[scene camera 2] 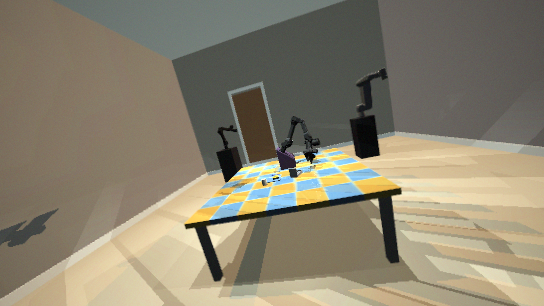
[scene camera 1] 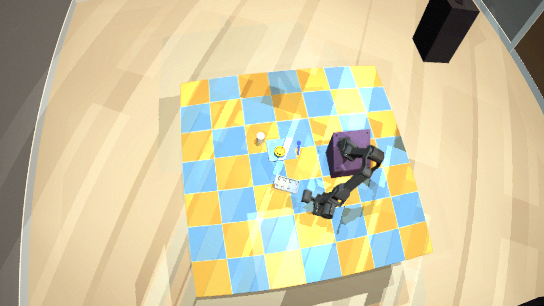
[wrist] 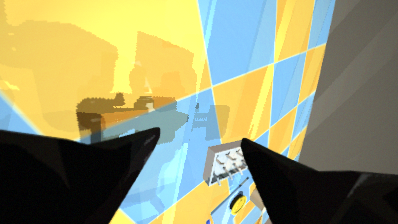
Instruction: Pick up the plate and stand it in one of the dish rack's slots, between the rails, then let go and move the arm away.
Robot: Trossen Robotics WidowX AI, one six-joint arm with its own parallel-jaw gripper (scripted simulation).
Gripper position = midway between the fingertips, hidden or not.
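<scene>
My gripper (wrist: 201,137) holds nothing, and it is open. A dish rack (wrist: 222,161) is also visible to me.
</scene>
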